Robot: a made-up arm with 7 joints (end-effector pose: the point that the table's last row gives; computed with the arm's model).
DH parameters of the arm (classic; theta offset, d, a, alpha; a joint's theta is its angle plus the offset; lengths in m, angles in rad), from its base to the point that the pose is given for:
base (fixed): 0 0.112 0 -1.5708
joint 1: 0 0.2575 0.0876 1.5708
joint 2: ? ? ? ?
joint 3: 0 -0.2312 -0.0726 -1.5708
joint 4: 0 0.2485 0.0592 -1.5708
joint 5: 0 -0.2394 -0.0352 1.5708
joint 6: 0 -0.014 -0.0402 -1.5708
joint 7: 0 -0.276 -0.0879 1.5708
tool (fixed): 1.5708 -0.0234 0 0
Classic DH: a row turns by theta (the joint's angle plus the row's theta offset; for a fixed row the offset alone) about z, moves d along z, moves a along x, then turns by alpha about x.
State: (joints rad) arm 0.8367 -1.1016 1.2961 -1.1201 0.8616 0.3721 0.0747
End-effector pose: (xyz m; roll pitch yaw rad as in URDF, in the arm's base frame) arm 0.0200 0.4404 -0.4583 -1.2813 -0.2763 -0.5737
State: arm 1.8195 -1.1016 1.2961 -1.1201 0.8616 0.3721 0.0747
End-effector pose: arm -0.4634 0.4404 -0.2210 -1.8388 0.5480 -0.6583
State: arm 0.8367 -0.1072 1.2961 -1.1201 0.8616 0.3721 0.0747
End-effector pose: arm -0.1892 0.6500 -0.2265 -0.5777 -0.0623 -0.0005
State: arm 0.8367 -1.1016 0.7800 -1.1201 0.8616 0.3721 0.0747
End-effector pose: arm 0.3222 0.5205 -0.3982 -0.8181 -0.5096 -0.9318
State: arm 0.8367 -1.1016 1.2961 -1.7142 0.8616 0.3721 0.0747
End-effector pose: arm 0.0885 0.1659 -0.6039 -1.6692 -0.6794 -0.1126
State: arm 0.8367 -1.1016 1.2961 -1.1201 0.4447 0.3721 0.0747
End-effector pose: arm -0.0001 0.4262 -0.4490 -1.6281 -0.2701 -0.7300
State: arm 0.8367 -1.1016 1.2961 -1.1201 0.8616 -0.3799 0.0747
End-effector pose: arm 0.2038 0.3606 -0.5582 -1.1069 -0.9997 -0.8465
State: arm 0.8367 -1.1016 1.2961 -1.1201 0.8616 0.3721 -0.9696
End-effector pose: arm -0.0332 0.3797 -0.4170 -2.3256 -0.2763 -0.5737
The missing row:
joint 2: -1.5708 0.1004 0.0188 1.5708
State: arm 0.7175 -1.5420 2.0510 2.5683 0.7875 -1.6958 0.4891
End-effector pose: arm 0.3735 0.0514 -0.2582 -2.5104 -0.4730 -2.5327
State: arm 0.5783 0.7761 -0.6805 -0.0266 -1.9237 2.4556 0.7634
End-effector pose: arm 0.5657 0.1998 0.3796 1.6587 0.1033 -2.7398
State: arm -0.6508 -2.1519 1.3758 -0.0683 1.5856 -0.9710 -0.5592
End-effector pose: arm 0.4152 0.0138 0.5573 -0.3631 0.7850 -3.1075
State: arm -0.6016 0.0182 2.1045 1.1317 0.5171 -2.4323 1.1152
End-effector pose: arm 0.3519 0.4960 0.1258 2.6198 -1.1170 2.6728
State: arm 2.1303 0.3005 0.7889 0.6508 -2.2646 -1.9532 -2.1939
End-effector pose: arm 0.0674 0.1834 -0.4151 -2.3364 -0.5558 0.5649
